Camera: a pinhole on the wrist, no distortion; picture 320 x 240 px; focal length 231.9 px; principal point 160.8 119.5 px. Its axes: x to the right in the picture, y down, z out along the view. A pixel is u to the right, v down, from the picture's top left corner.
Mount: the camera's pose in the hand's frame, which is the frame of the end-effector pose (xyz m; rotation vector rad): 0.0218 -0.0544 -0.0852 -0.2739 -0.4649 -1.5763
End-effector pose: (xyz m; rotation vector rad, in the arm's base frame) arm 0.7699 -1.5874 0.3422 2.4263 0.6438 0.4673
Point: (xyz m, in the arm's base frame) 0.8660 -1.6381 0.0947
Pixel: 304 143
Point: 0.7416 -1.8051 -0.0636
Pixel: 308 26
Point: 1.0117 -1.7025 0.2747
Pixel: 140 215
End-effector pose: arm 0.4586 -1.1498 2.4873 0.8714 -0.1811 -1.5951
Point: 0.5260 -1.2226 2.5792
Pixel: 45 145
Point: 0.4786 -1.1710 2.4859
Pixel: 92 137
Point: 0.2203 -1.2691 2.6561
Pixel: 284 157
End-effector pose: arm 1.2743 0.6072 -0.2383 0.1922 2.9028 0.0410
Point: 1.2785 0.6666 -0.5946
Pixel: 217 183
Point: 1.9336 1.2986 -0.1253
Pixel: outside the picture
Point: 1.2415 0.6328 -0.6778
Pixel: 246 208
